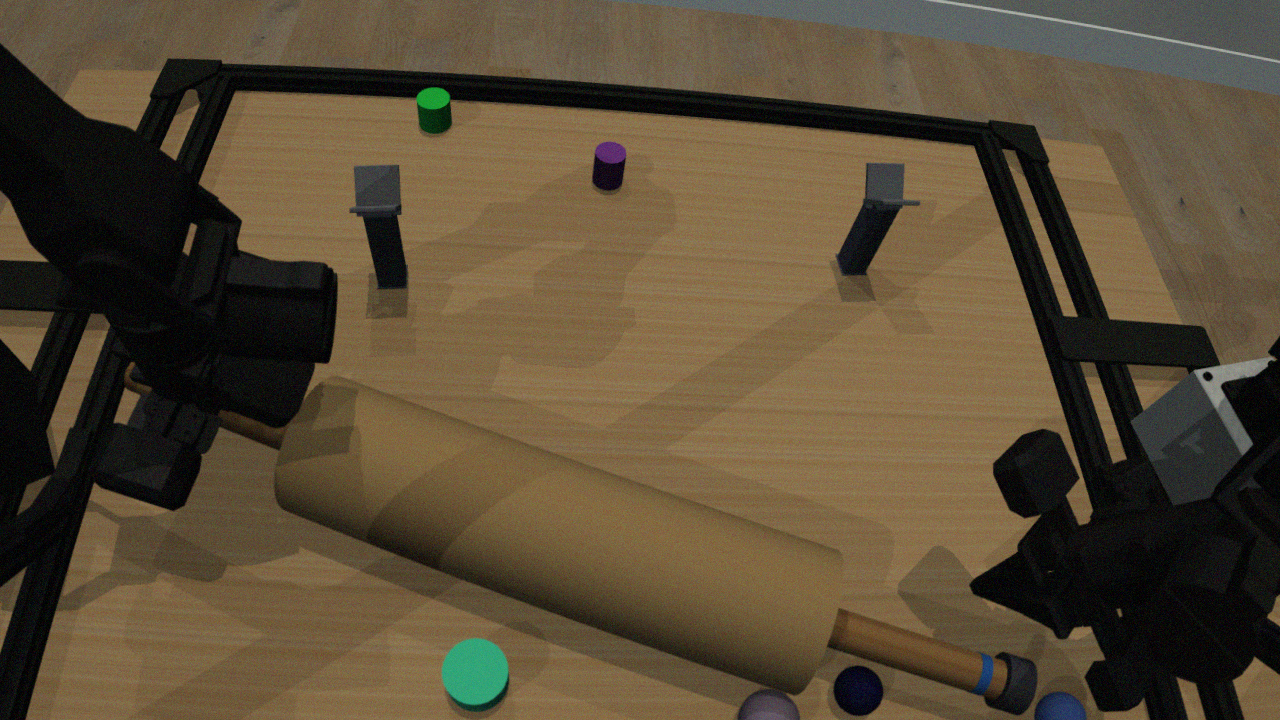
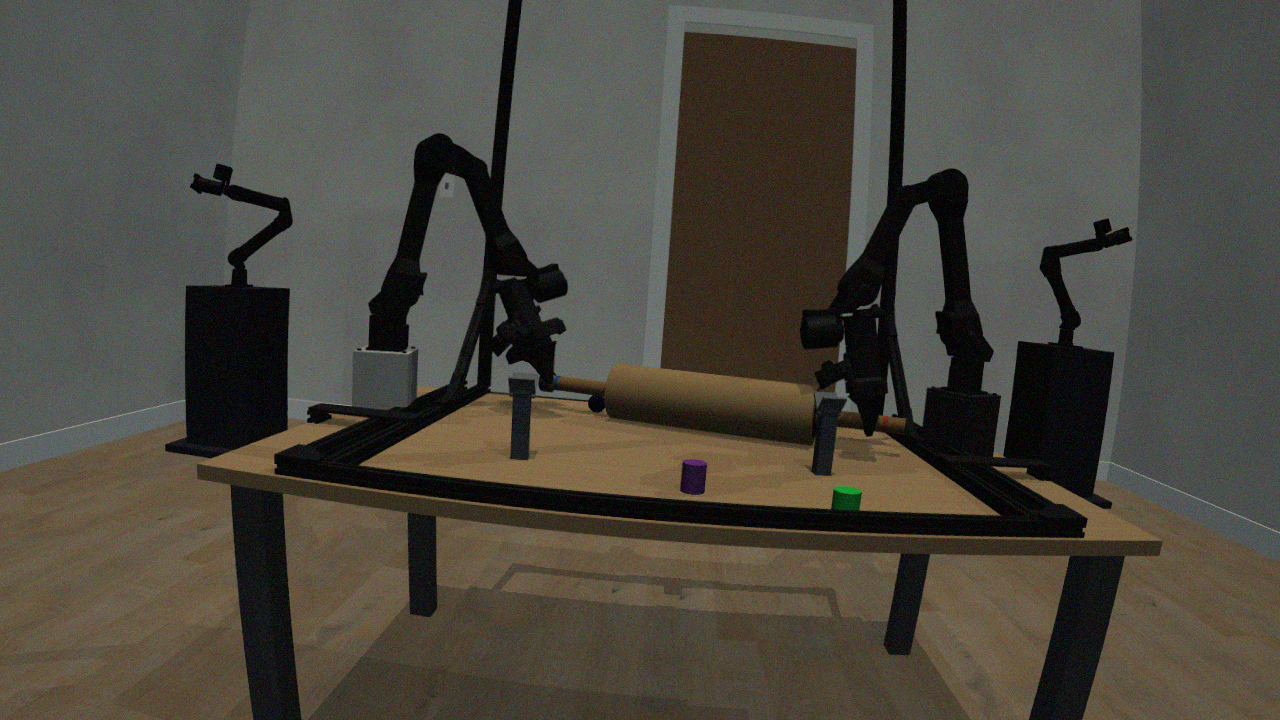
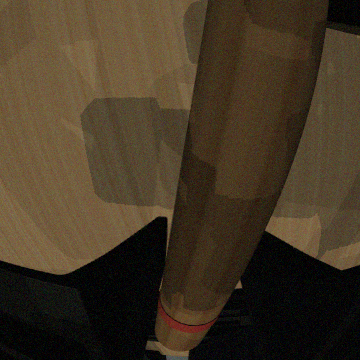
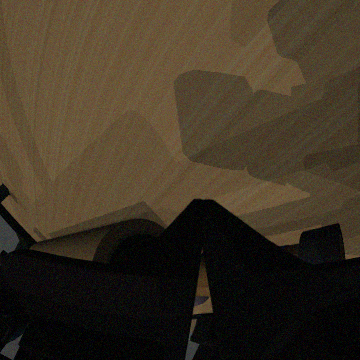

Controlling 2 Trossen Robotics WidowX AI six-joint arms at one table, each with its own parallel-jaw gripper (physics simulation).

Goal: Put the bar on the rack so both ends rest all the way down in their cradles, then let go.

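Seen in the pictures: left gripper, between the fingertips: [image 1: 213, 411] [image 2: 868, 435] [image 3: 200, 226]; right gripper, between the fingertips: [image 1: 973, 586] [image 2: 550, 383] [image 4: 201, 208]; left arm's base, origin of its link: [image 2: 964, 391]; right arm's base, origin of its link: [image 1: 1264, 412] [image 2: 386, 349].
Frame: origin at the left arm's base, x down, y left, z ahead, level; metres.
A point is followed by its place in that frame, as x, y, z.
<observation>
The bar [image 1: 555, 527] {0.012, -0.292, 0.356} [image 2: 706, 400] {0.051, -0.245, 0.402} [image 3: 243, 125] {0.048, -0.105, 0.217} is a thick tan rolling pin with thin handles. It lies slanted across the front of the table, well in front of the rack. The rack is two dark posts with grey cradles, one post [image 1: 380, 215] [image 2: 520, 420] and the other post [image 1: 882, 202] [image 2: 825, 439] {0.061, 0.029, 0.368}, both empty. My left gripper [image 1: 192, 403] {0.084, -0.063, 0.179} [image 2: 866, 413] {0.084, -0.063, 0.179} [image 3: 200, 226] {0.084, -0.063, 0.179} is shut on the bar's red-banded handle [image 3: 186, 323] {0.047, -0.047, 0.164}. My right gripper [image 1: 980, 586] {0.057, -0.468, 0.608} [image 2: 542, 372] {0.057, -0.468, 0.608} [image 4: 201, 208] {0.057, -0.468, 0.608} is shut and empty, close to the blue-banded handle [image 1: 985, 673] {0.049, -0.520, 0.568}; I cannot tell if they touch.
A black frame [image 1: 626, 96] {0.095, 0.124, 0.668} [image 2: 626, 510] {0.108, 0.106, 0.724} borders the table. A green cylinder [image 1: 433, 109] {0.083, 0.176, 0.469} [image 2: 846, 497] {0.087, 0.203, 0.488} and a purple cylinder [image 1: 609, 165] {0.080, 0.027, 0.590} [image 2: 692, 475] {0.091, 0.052, 0.608} stand beyond the rack. A green disc [image 1: 475, 673] {0.083, -0.336, 0.273} and some small balls [image 1: 857, 689] {0.082, -0.480, 0.496} lie at the front edge.
</observation>
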